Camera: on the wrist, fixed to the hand. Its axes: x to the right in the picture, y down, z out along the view.
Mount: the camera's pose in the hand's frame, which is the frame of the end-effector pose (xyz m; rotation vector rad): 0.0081 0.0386 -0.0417 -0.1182 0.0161 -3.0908
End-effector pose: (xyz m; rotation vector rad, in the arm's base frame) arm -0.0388 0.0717 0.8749 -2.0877 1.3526 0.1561
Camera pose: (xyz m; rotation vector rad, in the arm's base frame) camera -0.0778 0.0314 0.8872 -1.6777 -2.4024 -0.9275
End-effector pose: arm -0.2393 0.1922 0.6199 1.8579 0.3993 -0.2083
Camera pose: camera -0.2197 0.2224 0.6646 0.5276 -2.4538 1.7340
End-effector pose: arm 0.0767 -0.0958 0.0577 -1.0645 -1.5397 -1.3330
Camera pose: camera 0.1131 -0.1333 0.0814 -1.4016 0.9892 1.0672
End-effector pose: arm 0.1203 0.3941 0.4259 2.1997 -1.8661 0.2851
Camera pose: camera 0.0839 0.3934 0.4703 1.8902 2.1293 -0.4038
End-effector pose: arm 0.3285 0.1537 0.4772 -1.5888 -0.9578 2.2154
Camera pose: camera 0.3700 0.1443 0.4387 0.6714 -1.2733 -0.2684
